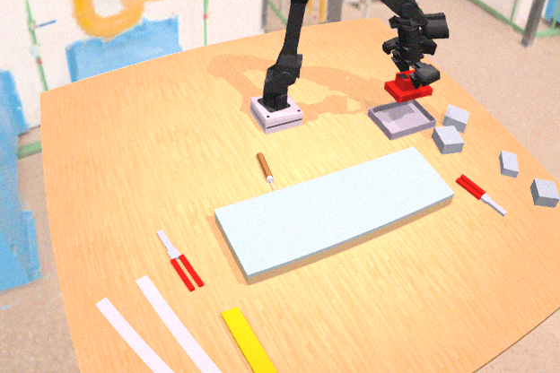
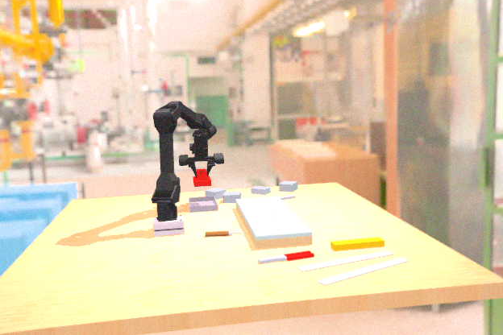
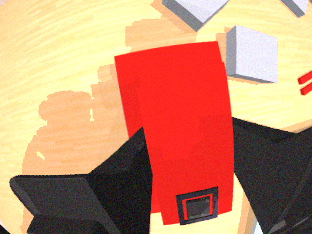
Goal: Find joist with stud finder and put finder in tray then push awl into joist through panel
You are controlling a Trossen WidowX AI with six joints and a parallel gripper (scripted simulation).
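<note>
My gripper tip is 1 cm to the left of the lilac tray and 11 cm above it. From my gripper tip the other things lie so: awl 1 cm behind, 44 cm to the right, 12 cm below; red stud finder 2 cm to the right, 2 cm above; yellow strip 33 cm ahead, 72 cm to the right, 12 cm below.
</note>
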